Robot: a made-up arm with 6 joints. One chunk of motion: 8 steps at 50 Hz.
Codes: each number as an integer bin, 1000 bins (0 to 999) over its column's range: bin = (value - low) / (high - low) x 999, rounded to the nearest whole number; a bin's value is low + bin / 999 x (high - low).
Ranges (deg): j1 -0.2..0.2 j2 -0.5..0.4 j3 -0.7..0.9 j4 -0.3..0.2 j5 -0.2..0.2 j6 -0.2..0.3
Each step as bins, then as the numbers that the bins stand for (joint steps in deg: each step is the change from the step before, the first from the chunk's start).
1 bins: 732 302 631 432 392 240
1 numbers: 0.093 -0.228 0.311 -0.084 -0.043 -0.080
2 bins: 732 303 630 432 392 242
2 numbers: 0.093 -0.227 0.309 -0.084 -0.043 -0.079
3 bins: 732 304 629 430 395 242
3 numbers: 0.093 -0.226 0.307 -0.085 -0.042 -0.079
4 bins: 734 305 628 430 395 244
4 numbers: 0.094 -0.225 0.306 -0.085 -0.042 -0.078
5 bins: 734 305 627 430 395 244
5 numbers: 0.094 -0.225 0.304 -0.085 -0.042 -0.078
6 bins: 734 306 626 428 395 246
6 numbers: 0.094 -0.224 0.303 -0.086 -0.042 -0.077
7 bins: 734 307 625 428 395 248
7 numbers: 0.094 -0.223 0.301 -0.086 -0.042 -0.076
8 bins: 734 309 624 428 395 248
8 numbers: 0.094 -0.222 0.299 -0.086 -0.042 -0.076
